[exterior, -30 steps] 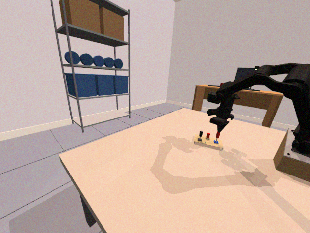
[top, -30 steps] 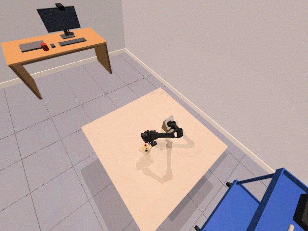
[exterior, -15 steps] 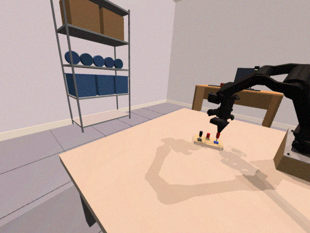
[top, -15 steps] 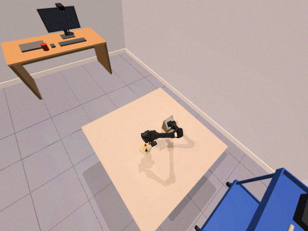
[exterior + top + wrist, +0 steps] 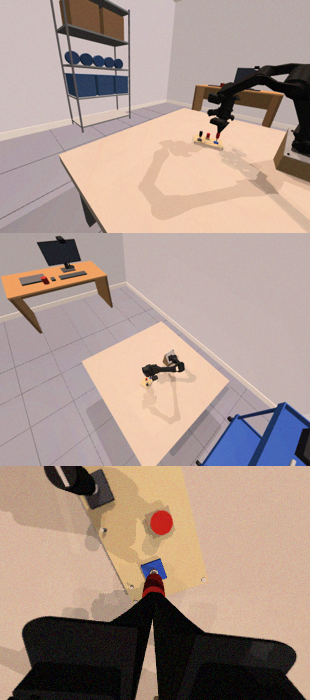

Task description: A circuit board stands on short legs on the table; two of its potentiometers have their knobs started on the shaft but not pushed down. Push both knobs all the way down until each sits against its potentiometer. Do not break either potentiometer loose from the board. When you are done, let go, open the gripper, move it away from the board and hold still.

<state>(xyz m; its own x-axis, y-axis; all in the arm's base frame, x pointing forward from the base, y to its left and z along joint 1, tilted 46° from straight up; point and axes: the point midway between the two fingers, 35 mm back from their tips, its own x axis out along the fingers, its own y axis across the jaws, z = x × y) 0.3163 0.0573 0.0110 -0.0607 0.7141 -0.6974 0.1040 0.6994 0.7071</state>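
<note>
Right now my gripper tip is 80 mm short of the dark square part, 60 mm to the right of it and 30 mm above it. Round my gripper tip: red knob: 20 mm below.
</note>
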